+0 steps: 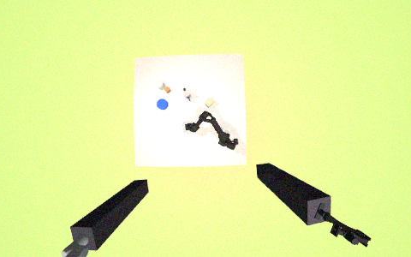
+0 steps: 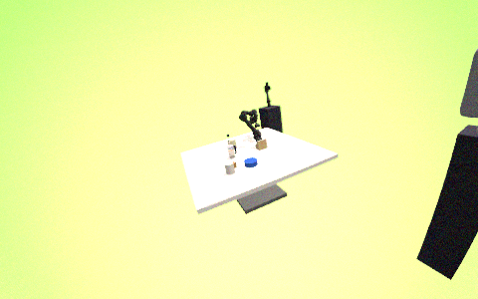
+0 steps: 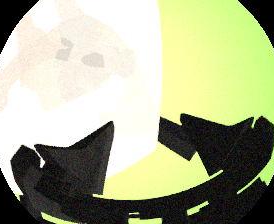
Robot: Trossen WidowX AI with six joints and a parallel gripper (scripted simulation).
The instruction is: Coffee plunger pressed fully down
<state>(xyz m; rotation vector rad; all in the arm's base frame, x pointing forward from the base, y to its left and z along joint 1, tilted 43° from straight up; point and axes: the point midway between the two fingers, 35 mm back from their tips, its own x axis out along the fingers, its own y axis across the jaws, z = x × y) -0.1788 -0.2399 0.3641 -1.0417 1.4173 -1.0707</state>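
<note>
Now: gripper tip 52 cm short of the coffee press, 41 cm to the right of it and 1 cm above it.
</note>
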